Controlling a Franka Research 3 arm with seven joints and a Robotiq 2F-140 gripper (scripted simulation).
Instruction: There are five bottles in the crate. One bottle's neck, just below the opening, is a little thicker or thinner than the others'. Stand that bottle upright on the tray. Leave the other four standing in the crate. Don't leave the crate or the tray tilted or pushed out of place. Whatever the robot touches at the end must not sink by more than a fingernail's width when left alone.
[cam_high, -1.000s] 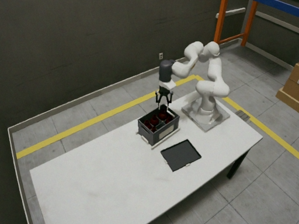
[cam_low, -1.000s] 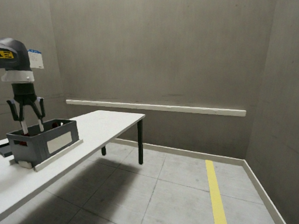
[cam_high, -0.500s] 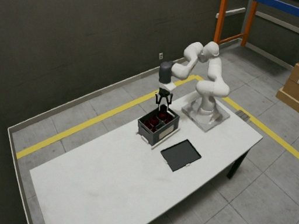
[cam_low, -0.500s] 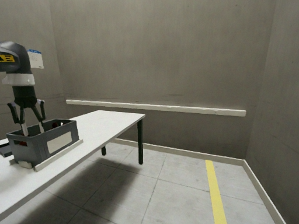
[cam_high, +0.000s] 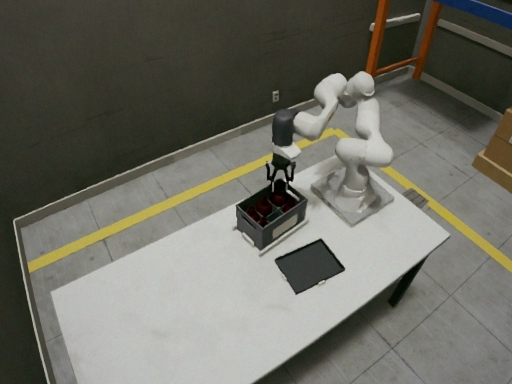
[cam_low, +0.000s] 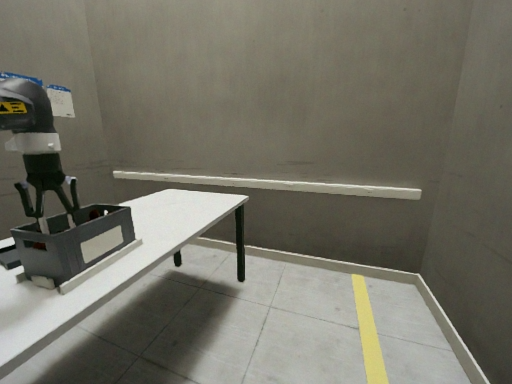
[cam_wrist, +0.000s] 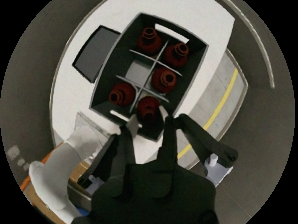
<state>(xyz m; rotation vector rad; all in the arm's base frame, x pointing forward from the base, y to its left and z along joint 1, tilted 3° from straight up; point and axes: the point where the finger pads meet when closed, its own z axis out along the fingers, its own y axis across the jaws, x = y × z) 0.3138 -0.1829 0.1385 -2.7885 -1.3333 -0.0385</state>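
Now: hand 100 mm above the dark grey crate, 90 mm short of it and 60 mm to the right of it. From my hand the other things lie so: flat black tray: 340 mm to the left, 170 mm below, 80 mm ahead.
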